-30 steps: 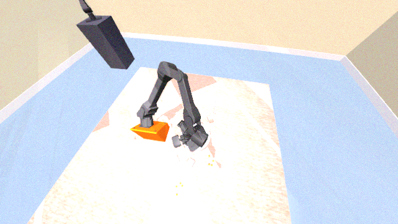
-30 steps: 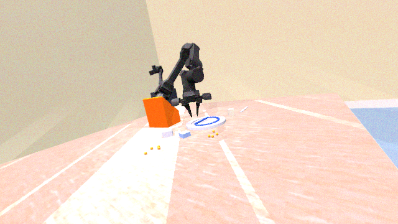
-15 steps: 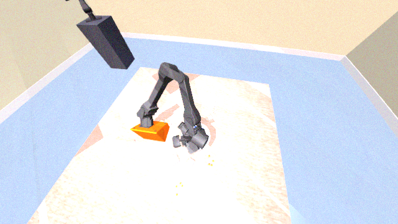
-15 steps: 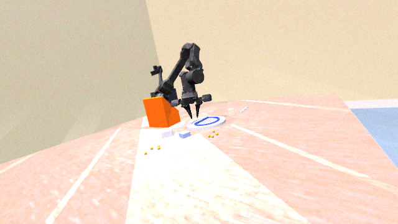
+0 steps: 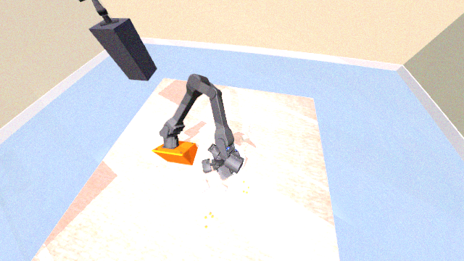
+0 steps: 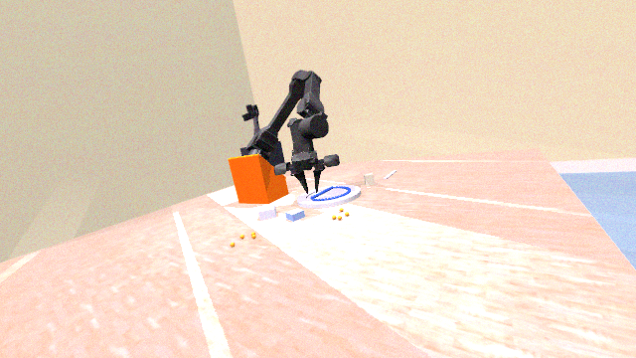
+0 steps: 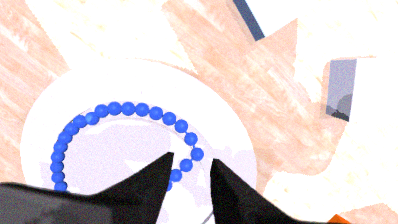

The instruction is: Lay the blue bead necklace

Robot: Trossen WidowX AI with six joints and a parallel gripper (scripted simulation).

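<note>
Right now the round white bead board is 20 mm ahead of my gripper tip, 60 mm to the left of it and 20 mm below it. Also, from my gripper tip: white block (80 mm behind, 110 mm to the right, 20 mm below); then light blue cube (10 mm ahead, 110 mm to the right, 20 mm below); then beige cube (100 mm ahead, 190 mm to the left, 10 mm below).
</note>
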